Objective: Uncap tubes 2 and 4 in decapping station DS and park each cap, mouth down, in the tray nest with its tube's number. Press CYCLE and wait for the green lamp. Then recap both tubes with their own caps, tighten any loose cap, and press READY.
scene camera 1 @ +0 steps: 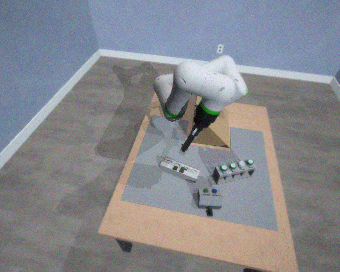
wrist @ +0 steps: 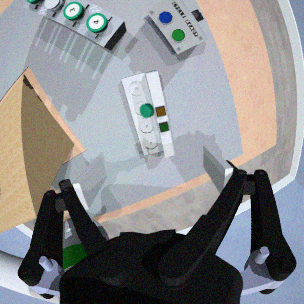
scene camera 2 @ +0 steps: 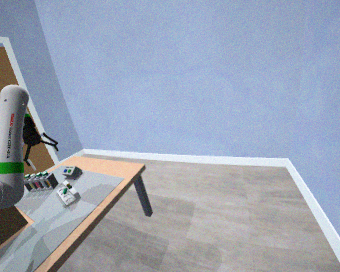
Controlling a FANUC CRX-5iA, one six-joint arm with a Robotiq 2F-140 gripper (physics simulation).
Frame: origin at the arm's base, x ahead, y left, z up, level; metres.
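Seen in the pictures: gripper, between the fingertips: (wrist: 152,161) (scene camera 2: 48,163).
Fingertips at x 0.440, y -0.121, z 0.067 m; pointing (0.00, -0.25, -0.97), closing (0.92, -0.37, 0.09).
A point is followed by its place in that frame.
My gripper (scene camera 1: 185,149) {x 0.440, y -0.121, z 0.067 m} (scene camera 2: 42,155) (wrist: 152,161) {x 0.440, y -0.121, z 0.067 m} is open and empty, high above the mat beside the white tray. The tube rack (scene camera 1: 234,173) {x 0.475, y 0.147, z -0.076 m} (scene camera 2: 41,182) (wrist: 114,36) {x 0.476, y 0.056, z -0.099 m} stands upright. Its caps marked 4 (wrist: 97,22) {x 0.467, y 0.082, z -0.043 m} and 3 (wrist: 73,10) {x 0.447, y 0.130, z -0.043 m} have green rims; the neighbouring top (wrist: 53,4) {x 0.425, y 0.171, z -0.045 m} is greyish without green, and a green cap at the end is cut off in the wrist view. The white tray (scene camera 1: 190,173) {x 0.484, y -0.085, z -0.119 m} (scene camera 2: 69,199) {x 0.406, y -0.217, z -0.156 m} (wrist: 132,103) {x 0.425, y -0.095, z -0.154 m} has a green cap (scene camera 2: 64,190) {x 0.442, y -0.132, z -0.131 m} (wrist: 146,110) {x 0.448, y -0.122, z -0.131 m} on its second nest from the button-box end. Its nest numbers are unreadable.
A grey button box (scene camera 1: 210,199) {x 0.632, y 0.022, z -0.095 m} (scene camera 2: 72,173) {x 0.581, y -0.035, z -0.114 m} (wrist: 186,46) {x 0.591, y -0.031, z -0.102 m} with a green button (wrist: 178,34) {x 0.585, y -0.001, z -0.094 m} and a blue button (wrist: 165,17) {x 0.580, y 0.042, z -0.094 m} stands near the rack. Brown (wrist: 161,111) {x 0.477, y -0.135, z -0.111 m} and dark green (wrist: 164,127) {x 0.465, y -0.174, z -0.111 m} squares sit on the tray's strip. A wooden wedge (scene camera 1: 218,132) {x 0.187, y 0.067, z -0.072 m} (wrist: 47,132) {x 0.219, y -0.022, z -0.102 m} stands near the arm.
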